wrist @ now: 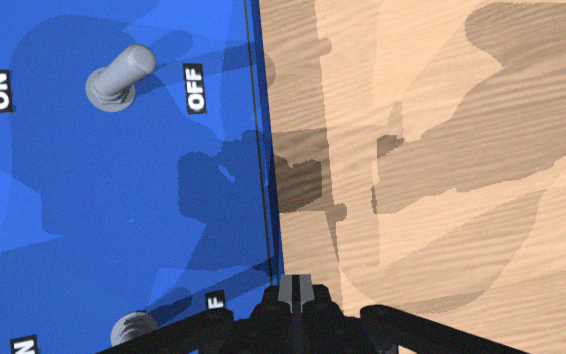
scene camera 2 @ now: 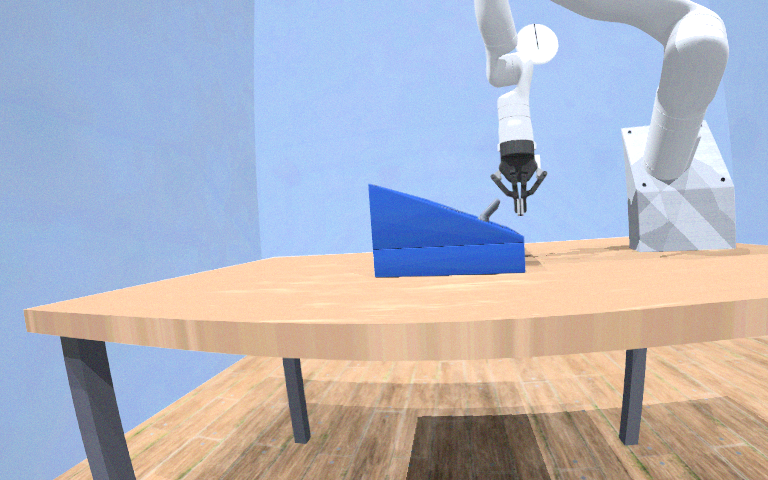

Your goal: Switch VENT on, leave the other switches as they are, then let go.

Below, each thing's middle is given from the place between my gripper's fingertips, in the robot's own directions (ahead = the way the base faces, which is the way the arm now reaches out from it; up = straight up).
Now: hand 15 cm short of the blue sloped switch box [scene camera 2: 411, 236], 5 cm to the left of it and 1 cm above it.
